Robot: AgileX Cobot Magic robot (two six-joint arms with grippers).
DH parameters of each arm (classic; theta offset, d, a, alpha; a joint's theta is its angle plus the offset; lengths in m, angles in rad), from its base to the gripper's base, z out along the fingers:
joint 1: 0 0.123 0 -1.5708
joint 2: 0.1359 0 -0.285 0
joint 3: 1.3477 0 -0.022 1.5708
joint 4: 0 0.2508 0 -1.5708
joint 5: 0 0 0.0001 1.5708
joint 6: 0 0.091 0 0
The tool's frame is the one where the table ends.
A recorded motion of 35 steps. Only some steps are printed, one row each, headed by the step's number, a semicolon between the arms.
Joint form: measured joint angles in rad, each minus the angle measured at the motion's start. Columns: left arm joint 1, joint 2, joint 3, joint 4, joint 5, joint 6; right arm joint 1, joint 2, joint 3, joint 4, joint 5, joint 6.
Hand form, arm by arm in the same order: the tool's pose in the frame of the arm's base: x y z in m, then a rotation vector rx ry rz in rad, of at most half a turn. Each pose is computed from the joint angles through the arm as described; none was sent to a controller.
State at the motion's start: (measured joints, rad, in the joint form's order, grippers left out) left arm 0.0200 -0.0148 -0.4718 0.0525 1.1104 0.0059; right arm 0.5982 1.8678 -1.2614 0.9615 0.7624 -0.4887
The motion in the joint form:
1: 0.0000 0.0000 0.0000 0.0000 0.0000 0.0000; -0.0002 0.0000 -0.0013 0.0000 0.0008 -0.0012
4: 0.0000 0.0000 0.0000 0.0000 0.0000 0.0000; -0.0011 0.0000 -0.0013 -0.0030 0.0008 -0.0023
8: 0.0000 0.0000 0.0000 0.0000 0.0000 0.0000; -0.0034 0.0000 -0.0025 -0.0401 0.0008 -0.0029
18: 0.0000 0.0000 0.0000 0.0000 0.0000 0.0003; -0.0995 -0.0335 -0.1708 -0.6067 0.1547 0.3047
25: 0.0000 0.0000 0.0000 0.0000 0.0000 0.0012; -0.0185 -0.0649 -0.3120 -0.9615 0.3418 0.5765
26: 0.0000 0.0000 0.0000 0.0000 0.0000 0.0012; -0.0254 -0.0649 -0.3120 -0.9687 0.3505 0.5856
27: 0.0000 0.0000 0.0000 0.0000 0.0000 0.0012; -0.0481 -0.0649 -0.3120 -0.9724 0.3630 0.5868
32: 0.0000 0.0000 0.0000 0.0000 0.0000 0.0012; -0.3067 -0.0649 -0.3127 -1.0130 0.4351 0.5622
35: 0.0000 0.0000 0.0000 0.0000 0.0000 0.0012; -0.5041 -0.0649 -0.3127 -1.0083 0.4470 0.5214
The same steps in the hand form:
1: -0.0062 0.0042 0.2655 -0.0185 2.1071 0.0791; 0.2913 0.2609 0.2128 -0.6196 2.6421 1.0913
4: -0.0062 0.0042 0.2655 -0.0185 2.1071 0.0791; 0.2915 0.2605 0.2127 -0.6228 2.6417 1.0876
8: -0.0062 0.0042 0.2655 -0.0185 2.1071 0.0791; 0.2923 0.2583 0.2114 -0.6581 2.6427 1.0478
18: -0.0062 0.0042 0.2655 -0.0181 2.1071 0.0792; 0.3284 0.2075 0.2472 -0.7149 2.7217 0.5209
25: -0.0062 0.0042 0.2655 -0.0172 2.1071 0.0798; 0.3203 0.2097 0.2888 -0.6894 2.7461 0.1517
26: -0.0062 0.0042 0.2655 -0.0172 2.1071 0.0798; 0.3214 0.2066 0.2886 -0.6719 2.7573 0.1391
27: -0.0062 0.0042 0.2655 -0.0172 2.1071 0.0798; 0.3252 0.1984 0.2882 -0.6427 2.7749 0.1243
32: -0.0062 0.0042 0.2655 -0.0172 2.1071 0.0798; 0.3602 0.1035 0.2868 -0.3350 2.8853 -0.0103
35: -0.0062 0.0042 0.2655 -0.0172 2.1071 0.0798; 0.3724 0.0311 0.2866 -0.1067 2.9171 -0.0460

